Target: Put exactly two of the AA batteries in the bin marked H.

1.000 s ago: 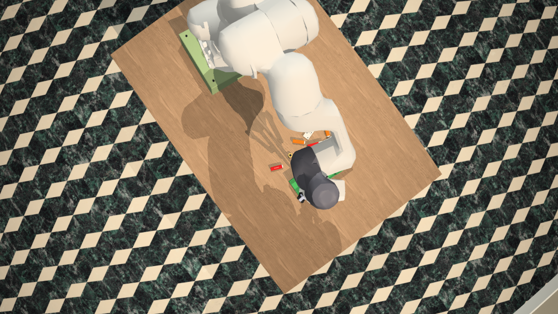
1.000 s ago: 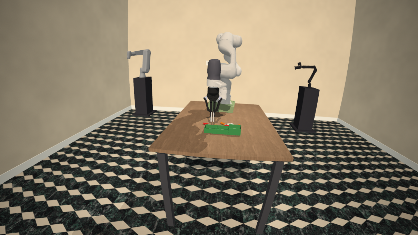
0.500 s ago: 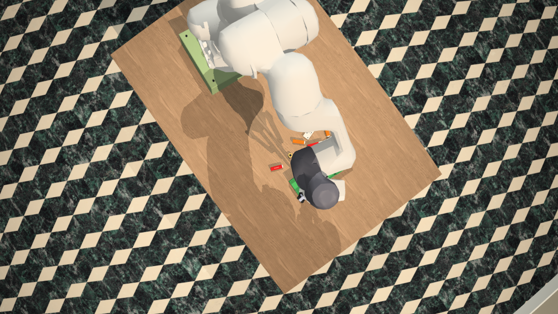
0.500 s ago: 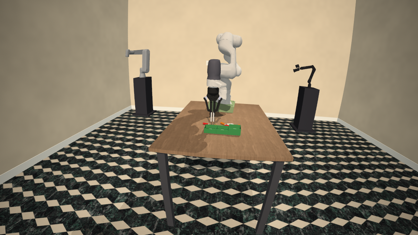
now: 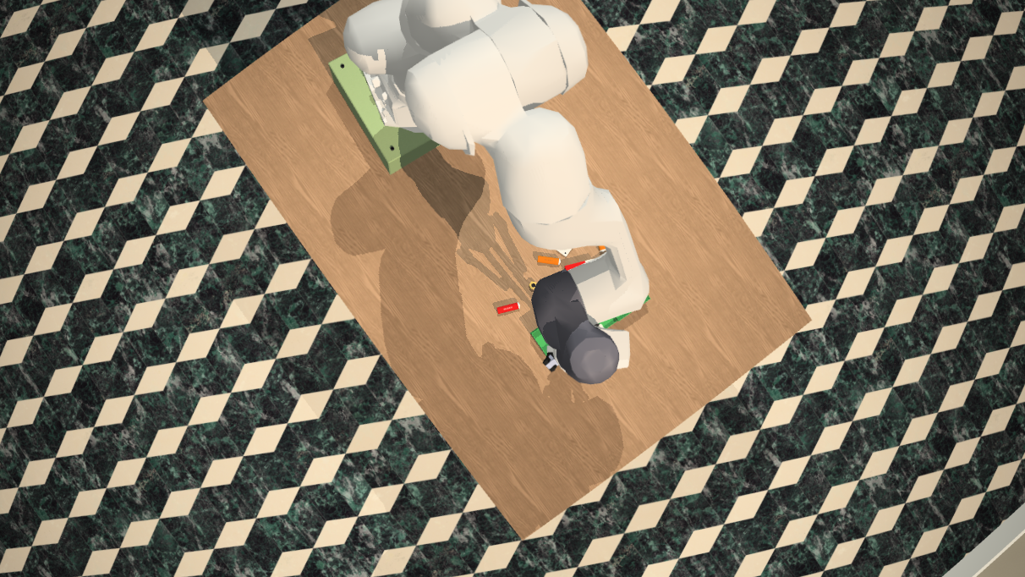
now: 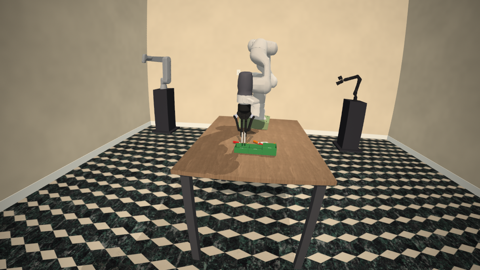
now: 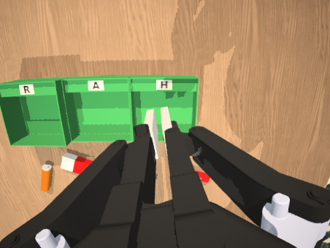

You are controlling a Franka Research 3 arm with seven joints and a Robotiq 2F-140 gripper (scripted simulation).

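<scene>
The green bin marked H lies 80 mm to the left of my hand and 70 mm below it. The rest, counted from my hand: red-and-white cylinder 130 mm to the left, 90 mm behind, 80 mm below; then red cylinder 110 mm behind, 80 mm below, 60 mm to the right; then small brass nut 120 mm behind, 80 mm below, 10 mm to the left.
</scene>
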